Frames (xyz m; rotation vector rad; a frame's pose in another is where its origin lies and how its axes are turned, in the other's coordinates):
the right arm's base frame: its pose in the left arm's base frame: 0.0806 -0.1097 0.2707 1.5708 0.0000 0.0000
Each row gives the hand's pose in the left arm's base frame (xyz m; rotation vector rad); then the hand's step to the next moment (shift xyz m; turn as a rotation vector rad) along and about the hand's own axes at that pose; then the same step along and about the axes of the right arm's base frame.
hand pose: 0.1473 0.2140 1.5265 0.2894 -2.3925 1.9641
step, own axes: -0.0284 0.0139 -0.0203 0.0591 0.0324 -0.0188
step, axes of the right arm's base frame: 0.0237 -0.0134 -0.0258 -0.0651 -0.0192 -0.0171
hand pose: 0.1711 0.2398 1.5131 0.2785 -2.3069 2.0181
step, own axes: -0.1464 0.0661 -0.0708 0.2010 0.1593 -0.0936
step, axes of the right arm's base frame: 0.1270 -0.0791 -0.0919 -0.2322 -0.1091 -0.0935
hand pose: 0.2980 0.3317 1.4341 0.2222 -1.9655 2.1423
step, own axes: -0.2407 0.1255 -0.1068 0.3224 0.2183 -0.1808
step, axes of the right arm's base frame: 0.2028 -0.1933 -0.0814 -0.3613 -0.1420 -0.1833
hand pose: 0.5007 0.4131 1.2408 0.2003 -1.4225 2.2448
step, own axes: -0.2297 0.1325 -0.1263 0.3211 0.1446 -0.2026
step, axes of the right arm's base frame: 0.1563 -0.2486 0.0062 -0.3233 -0.0922 -0.2280
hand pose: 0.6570 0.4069 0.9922 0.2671 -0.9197 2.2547
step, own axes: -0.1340 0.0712 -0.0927 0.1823 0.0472 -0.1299
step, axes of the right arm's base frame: 0.0591 -0.1621 0.0429 -0.1596 -0.0443 -0.1578
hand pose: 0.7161 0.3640 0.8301 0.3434 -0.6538 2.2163
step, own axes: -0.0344 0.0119 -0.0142 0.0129 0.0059 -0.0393
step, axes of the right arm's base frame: 0.0131 -0.0309 0.0199 -0.0143 -0.0290 -0.0265
